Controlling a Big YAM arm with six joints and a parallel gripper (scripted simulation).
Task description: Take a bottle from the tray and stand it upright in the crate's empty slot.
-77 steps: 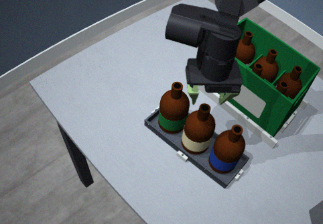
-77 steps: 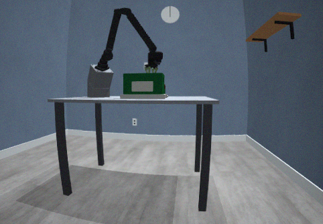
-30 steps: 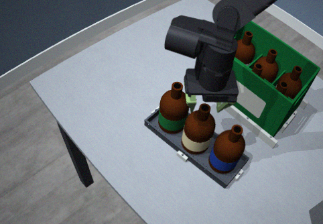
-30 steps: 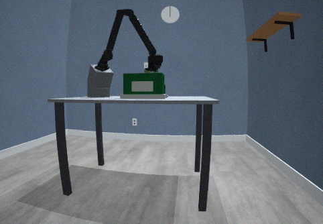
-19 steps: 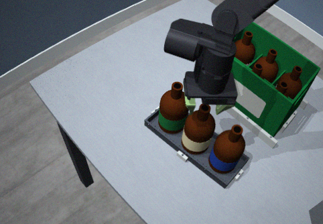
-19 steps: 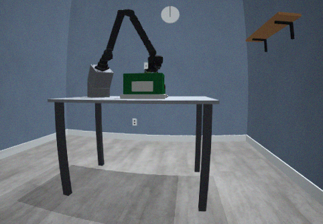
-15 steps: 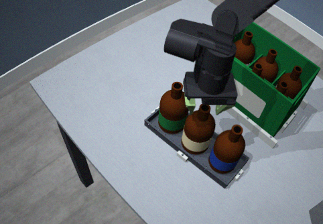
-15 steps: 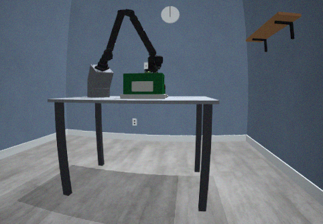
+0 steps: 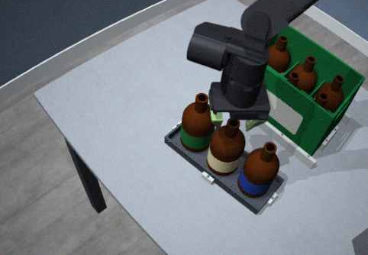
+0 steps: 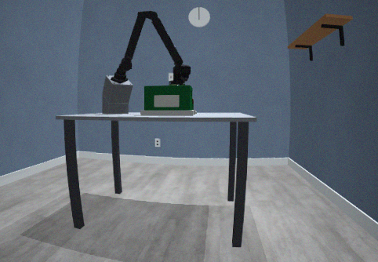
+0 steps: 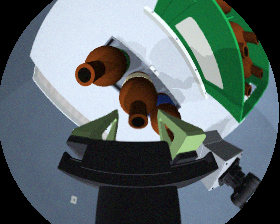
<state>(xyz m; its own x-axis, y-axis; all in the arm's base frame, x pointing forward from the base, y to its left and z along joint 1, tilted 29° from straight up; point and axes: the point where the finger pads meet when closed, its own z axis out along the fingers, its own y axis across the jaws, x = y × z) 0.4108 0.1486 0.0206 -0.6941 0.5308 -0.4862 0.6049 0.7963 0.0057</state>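
The brown bottle lies 6 cm below my hand. Also, from my hand: grey tray (14 cm below); crate (1 cm behind, 25 cm to the right, 6 cm below).
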